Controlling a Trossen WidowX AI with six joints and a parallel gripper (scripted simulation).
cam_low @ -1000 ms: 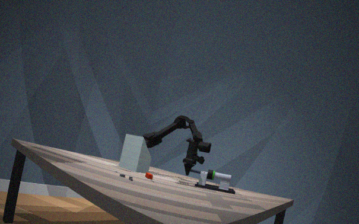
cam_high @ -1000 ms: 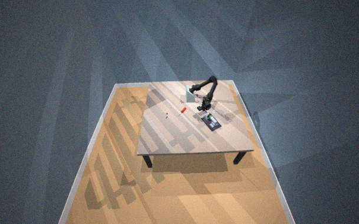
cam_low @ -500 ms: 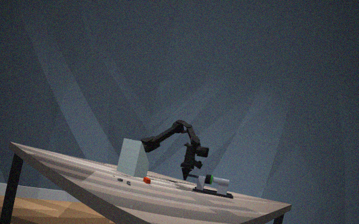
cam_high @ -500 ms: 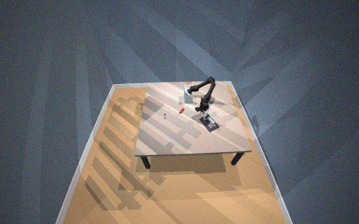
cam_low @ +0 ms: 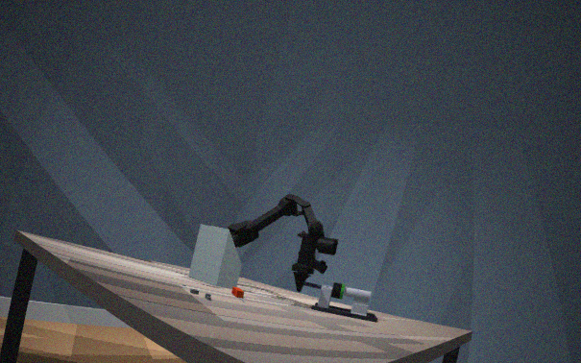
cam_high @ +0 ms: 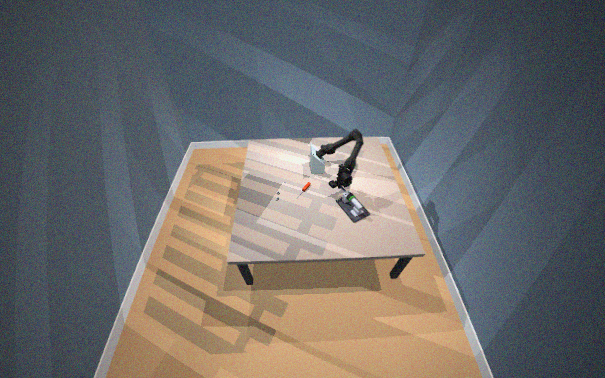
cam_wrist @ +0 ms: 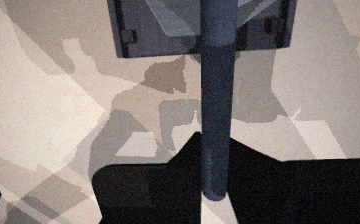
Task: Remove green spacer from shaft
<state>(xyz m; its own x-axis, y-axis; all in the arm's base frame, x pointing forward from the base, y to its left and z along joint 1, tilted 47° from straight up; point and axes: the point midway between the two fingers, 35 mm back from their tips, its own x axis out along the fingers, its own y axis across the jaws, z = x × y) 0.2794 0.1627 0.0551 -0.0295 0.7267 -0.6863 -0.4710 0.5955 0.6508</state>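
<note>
The dark blue shaft is 6 cm ahead of my gripper tip, 3 cm to the left of it and 3 cm above it. The rest, counted from my gripper tip: green spacer 14 cm ahead, 7 cm to the left, 3 cm above; dark spacer 12 cm ahead, 6 cm to the left, 3 cm above; red-handled screwdriver 2 cm behind, 28 cm to the right, 4 cm below.
</note>
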